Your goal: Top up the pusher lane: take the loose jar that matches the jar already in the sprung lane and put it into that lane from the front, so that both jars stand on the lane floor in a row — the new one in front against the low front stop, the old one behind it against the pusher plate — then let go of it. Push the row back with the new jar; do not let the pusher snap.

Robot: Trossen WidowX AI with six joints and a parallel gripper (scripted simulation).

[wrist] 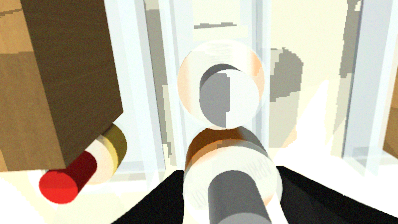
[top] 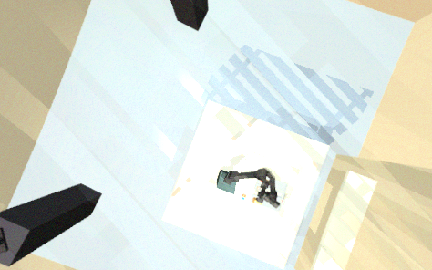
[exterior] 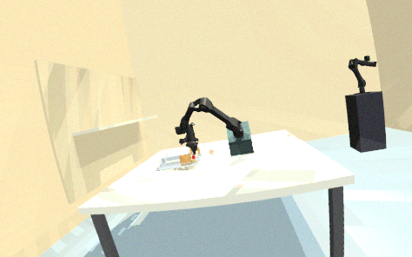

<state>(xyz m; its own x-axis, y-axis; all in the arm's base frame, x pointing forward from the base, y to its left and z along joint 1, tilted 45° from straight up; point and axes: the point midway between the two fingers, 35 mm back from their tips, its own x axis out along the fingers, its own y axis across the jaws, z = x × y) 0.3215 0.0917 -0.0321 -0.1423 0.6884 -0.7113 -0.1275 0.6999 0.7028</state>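
My gripper tip is 16 cm short of the lane fixture and 3 cm above it.
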